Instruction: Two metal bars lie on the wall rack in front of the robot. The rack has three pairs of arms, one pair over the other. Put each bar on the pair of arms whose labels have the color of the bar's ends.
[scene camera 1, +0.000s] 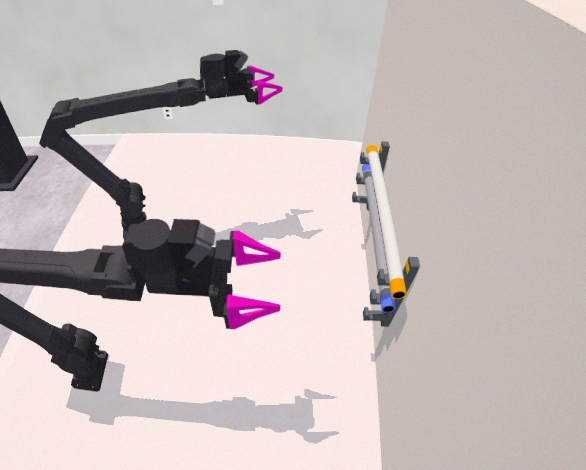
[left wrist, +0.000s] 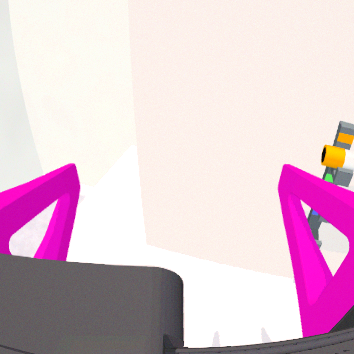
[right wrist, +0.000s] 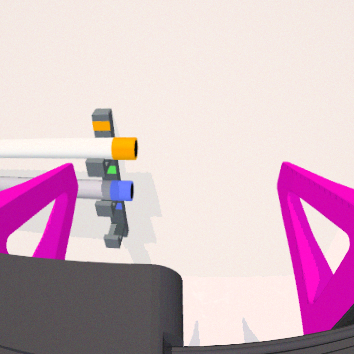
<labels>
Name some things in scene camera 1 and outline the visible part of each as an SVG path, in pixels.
My left gripper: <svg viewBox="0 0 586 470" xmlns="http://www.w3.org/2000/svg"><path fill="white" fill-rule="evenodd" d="M225 78L227 97L245 95L247 102L255 102L256 105L262 104L272 96L282 92L281 86L266 83L274 79L274 74L253 66L241 69L247 79L246 90L229 91L228 80ZM263 96L264 87L277 89L276 91ZM255 72L269 77L255 81Z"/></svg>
My right gripper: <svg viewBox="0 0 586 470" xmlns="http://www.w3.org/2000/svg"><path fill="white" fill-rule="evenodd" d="M230 231L229 240L216 240L209 296L179 294L176 282L175 285L179 295L209 297L213 316L223 317L226 329L237 329L255 319L279 312L281 305L234 296L232 284L227 284L227 274L231 273L232 257L236 258L236 266L280 259L281 252L255 241L240 231ZM239 312L240 310L262 309L243 314ZM244 246L267 254L247 254L244 252Z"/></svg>
</labels>
